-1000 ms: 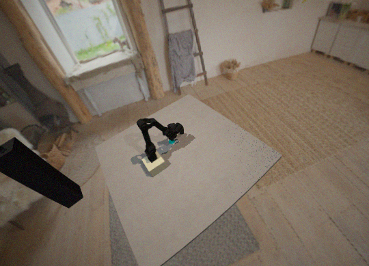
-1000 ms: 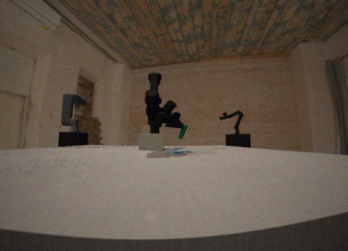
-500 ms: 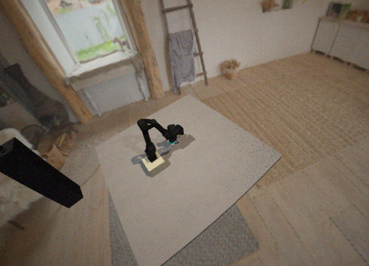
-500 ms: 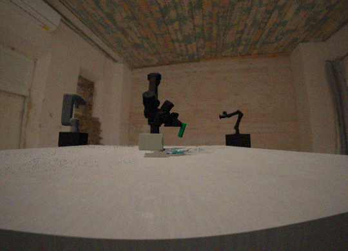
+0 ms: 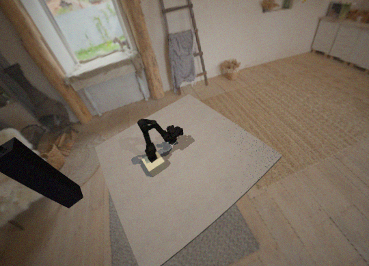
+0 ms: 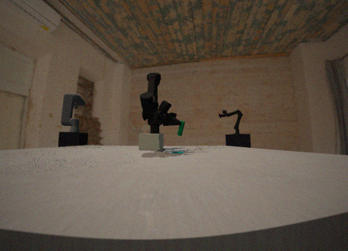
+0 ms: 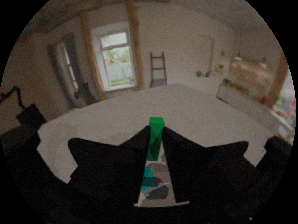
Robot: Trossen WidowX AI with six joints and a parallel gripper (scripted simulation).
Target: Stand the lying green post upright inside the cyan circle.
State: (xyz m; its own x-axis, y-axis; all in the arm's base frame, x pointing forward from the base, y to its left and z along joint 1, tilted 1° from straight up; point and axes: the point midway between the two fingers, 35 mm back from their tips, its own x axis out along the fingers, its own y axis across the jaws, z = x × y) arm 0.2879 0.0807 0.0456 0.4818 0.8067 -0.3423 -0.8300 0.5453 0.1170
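My gripper tip is 13 cm above the cyan circle, 5 cm past it and 1 cm to the left of it. Round my gripper tip: green post 2 cm below.
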